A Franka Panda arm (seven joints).
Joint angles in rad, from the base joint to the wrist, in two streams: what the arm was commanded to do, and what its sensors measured. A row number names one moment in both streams.
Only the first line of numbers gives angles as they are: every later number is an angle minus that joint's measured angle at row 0.
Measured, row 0:
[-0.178 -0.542 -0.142 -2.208 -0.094 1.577 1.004]
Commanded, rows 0 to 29:
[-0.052 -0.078 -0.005 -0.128 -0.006 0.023 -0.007]
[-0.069 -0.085 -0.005 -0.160 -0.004 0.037 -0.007]
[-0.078 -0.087 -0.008 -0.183 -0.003 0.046 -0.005]
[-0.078 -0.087 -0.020 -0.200 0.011 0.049 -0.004]
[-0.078 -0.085 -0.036 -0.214 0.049 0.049 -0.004]
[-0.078 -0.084 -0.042 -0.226 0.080 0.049 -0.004]
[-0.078 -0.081 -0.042 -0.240 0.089 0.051 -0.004]
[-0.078 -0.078 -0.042 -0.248 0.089 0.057 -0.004]
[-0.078 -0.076 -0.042 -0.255 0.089 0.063 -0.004]
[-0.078 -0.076 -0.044 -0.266 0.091 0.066 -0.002]
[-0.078 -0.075 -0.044 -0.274 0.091 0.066 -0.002]
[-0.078 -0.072 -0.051 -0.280 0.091 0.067 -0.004]
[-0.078 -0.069 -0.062 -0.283 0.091 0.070 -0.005]
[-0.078 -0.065 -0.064 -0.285 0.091 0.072 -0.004]
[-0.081 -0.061 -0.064 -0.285 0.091 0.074 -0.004]
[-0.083 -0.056 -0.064 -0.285 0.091 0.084 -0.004]
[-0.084 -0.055 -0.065 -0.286 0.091 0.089 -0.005]
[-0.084 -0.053 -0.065 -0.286 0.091 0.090 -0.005]
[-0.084 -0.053 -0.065 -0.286 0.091 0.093 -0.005]
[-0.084 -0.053 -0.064 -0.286 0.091 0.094 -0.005]
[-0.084 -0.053 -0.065 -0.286 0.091 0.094 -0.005]
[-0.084 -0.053 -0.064 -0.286 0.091 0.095 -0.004]
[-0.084 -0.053 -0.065 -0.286 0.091 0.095 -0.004]
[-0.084 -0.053 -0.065 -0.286 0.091 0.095 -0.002]
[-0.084 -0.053 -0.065 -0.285 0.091 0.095 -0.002]
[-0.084 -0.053 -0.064 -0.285 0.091 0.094 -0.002]
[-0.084 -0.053 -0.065 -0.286 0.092 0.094 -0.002]
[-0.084 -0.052 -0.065 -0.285 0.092 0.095 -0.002]
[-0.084 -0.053 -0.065 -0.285 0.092 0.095 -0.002]
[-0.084 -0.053 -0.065 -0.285 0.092 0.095 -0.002]
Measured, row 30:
[-0.073 -0.050 -0.071 -0.281 0.078 0.079 0.000]
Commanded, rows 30 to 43:
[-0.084 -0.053 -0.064 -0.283 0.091 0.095 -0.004]
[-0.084 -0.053 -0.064 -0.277 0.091 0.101 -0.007]
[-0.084 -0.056 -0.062 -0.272 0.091 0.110 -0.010]
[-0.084 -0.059 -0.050 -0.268 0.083 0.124 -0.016]
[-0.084 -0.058 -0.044 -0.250 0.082 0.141 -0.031]
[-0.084 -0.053 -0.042 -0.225 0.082 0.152 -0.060]
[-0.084 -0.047 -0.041 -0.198 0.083 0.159 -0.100]
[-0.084 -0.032 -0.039 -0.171 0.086 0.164 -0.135]
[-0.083 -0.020 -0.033 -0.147 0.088 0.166 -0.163]
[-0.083 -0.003 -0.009 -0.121 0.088 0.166 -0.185]
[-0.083 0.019 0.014 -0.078 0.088 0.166 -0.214]
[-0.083 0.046 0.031 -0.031 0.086 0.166 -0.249]
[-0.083 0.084 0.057 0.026 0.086 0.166 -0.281]
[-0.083 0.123 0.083 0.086 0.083 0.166 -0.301]
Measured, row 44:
[-0.072 -0.008 0.005 -0.090 0.078 0.172 -0.220]
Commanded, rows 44 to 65:
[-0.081 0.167 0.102 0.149 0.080 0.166 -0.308]
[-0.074 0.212 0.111 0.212 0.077 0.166 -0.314]
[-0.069 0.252 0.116 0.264 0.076 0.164 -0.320]
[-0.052 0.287 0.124 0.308 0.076 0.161 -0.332]
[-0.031 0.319 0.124 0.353 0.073 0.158 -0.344]
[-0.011 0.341 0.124 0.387 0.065 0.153 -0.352]
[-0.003 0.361 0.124 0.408 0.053 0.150 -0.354]
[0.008 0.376 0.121 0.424 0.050 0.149 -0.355]
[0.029 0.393 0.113 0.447 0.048 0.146 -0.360]
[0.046 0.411 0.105 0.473 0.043 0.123 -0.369]
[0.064 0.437 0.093 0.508 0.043 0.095 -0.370]
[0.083 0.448 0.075 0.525 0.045 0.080 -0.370]
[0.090 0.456 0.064 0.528 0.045 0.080 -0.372]
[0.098 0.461 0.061 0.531 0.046 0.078 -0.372]
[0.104 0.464 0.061 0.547 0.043 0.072 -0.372]
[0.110 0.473 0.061 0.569 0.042 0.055 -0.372]
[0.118 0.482 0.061 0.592 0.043 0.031 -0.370]
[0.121 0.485 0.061 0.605 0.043 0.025 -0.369]
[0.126 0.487 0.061 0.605 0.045 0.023 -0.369]
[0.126 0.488 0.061 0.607 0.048 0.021 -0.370]
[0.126 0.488 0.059 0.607 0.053 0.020 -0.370]
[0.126 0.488 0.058 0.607 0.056 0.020 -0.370]
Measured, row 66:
[0.112 0.470 0.072 0.574 0.060 0.049 -0.355]
